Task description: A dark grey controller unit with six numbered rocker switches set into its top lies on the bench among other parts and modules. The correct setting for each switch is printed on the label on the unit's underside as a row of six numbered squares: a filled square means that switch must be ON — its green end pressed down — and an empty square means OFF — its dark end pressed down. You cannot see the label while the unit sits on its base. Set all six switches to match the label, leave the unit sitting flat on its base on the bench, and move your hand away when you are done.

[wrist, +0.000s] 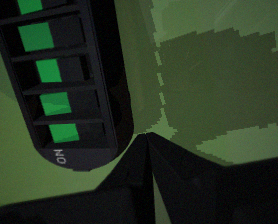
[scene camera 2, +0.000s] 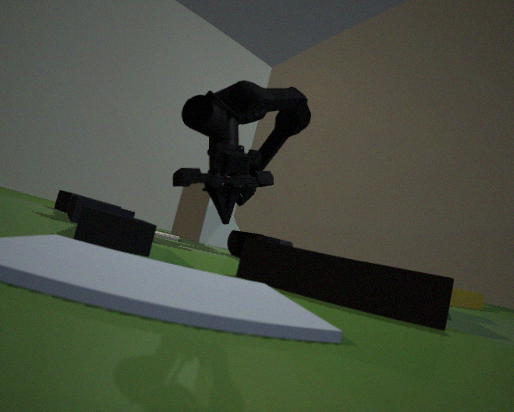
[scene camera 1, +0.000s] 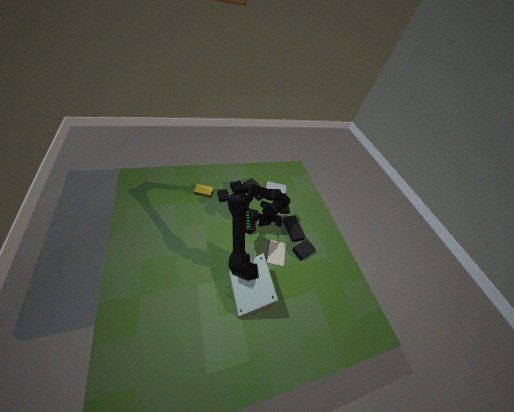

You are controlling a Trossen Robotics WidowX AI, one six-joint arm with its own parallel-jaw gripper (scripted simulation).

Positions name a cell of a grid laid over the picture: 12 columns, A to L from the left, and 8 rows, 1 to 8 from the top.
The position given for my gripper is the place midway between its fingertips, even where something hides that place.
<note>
My gripper (scene camera 2: F5) is shut and holds nothing. Also in view: a long dark block (scene camera 2: J6).
My gripper also shows in the wrist view (wrist: G6). The wrist view misses the long dark block: it is out of frame.
</note>
